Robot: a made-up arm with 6 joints.
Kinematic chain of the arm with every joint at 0, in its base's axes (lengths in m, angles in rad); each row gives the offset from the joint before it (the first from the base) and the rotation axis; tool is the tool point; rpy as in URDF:
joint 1: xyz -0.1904 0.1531 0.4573 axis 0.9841 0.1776 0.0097
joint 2: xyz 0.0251 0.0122 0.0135 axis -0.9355 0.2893 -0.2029
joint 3: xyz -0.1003 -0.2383 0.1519 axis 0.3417 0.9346 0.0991
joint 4: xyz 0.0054 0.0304 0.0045 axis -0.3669 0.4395 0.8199
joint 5: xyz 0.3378 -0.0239 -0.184 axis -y
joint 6: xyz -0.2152 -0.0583 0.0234 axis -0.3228 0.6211 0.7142
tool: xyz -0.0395 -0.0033 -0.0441 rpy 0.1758 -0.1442 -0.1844
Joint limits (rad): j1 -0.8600..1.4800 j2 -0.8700..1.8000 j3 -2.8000..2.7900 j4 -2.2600..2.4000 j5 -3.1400..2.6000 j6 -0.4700..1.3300
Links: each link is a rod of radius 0.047 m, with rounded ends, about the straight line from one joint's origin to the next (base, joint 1, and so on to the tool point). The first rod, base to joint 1, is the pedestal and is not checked.
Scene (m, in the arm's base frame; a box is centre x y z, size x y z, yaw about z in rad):
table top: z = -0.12
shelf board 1: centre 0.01 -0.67 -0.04 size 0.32 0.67 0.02 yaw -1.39
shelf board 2: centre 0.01 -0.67 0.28 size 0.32 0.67 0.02 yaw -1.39
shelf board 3: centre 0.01 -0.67 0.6 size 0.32 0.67 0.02 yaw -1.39
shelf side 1: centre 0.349 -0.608 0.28 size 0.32 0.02 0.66 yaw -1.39
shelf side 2: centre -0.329 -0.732 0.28 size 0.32 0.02 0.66 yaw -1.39
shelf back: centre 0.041 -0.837 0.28 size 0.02 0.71 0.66 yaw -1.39
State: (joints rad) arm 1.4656 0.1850 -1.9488 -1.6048 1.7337 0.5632
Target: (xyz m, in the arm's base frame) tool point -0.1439 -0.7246 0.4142
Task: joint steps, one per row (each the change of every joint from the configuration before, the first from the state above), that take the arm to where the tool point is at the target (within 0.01 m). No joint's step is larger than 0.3 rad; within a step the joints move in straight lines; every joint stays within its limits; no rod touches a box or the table.
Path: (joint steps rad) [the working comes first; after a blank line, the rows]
Joints at the target: 1.2985 0.4132 -1.9789 -1.5703 1.8934 0.5437
Straight joint move there: touches shelf board 2.

1: 0.0048 -0.0866 -0.0893 -0.0009 -0.2844 0.0222
2: 0.0048 -0.0865 -0.0892 -0.0009 -0.2844 0.0222
3: 0.0048 -0.0866 -0.0893 -0.0010 -0.2844 0.0222
4: -0.1527 0.0848 -0.1048 0.0003 -0.2364 -0.0158
5: -0.1526 0.0847 -0.1048 0.0003 -0.2364 -0.0158
6: 0.0247 0.0637 0.0895 0.0073 0.2971 -0.0109
7: 0.0248 0.0637 0.0894 0.0073 0.2971 -0.0109
8: 0.0248 0.0636 0.0895 0.0074 0.2972 -0.0109
9: 0.0248 0.0637 0.0894 0.0073 0.2971 -0.0109
10: 0.0247 0.0637 0.0895 0.0074 0.2972 -0.0109

